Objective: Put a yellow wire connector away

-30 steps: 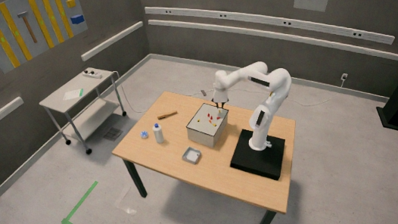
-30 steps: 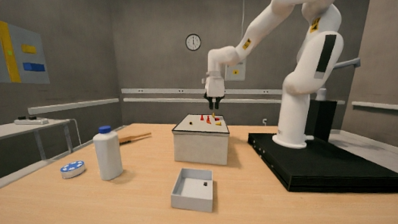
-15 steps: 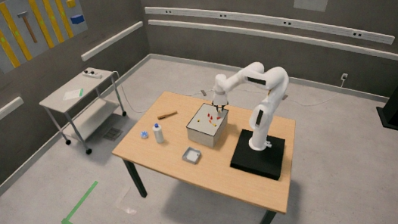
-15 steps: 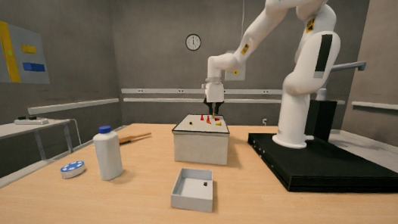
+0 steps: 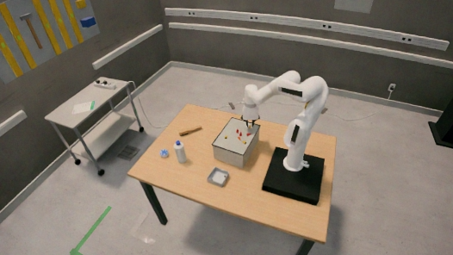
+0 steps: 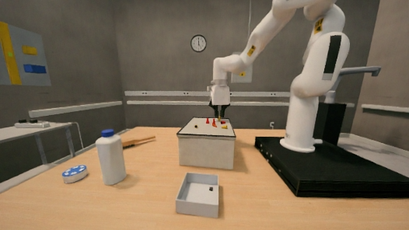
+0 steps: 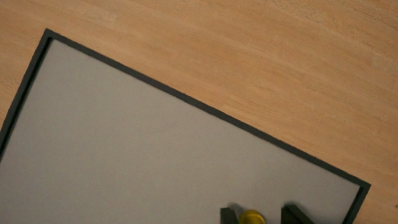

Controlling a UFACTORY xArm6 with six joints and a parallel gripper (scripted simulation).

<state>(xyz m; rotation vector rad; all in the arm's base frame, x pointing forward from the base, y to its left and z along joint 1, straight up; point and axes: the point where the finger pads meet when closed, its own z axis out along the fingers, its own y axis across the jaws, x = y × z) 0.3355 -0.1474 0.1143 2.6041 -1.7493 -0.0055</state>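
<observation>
The yellow wire connector lies 3 cm below my hand. Round my hand: tool case: 6 cm ahead, 9 cm to the left, 7 cm below; then white bottle: 37 cm ahead, 32 cm to the left, 9 cm below.
</observation>
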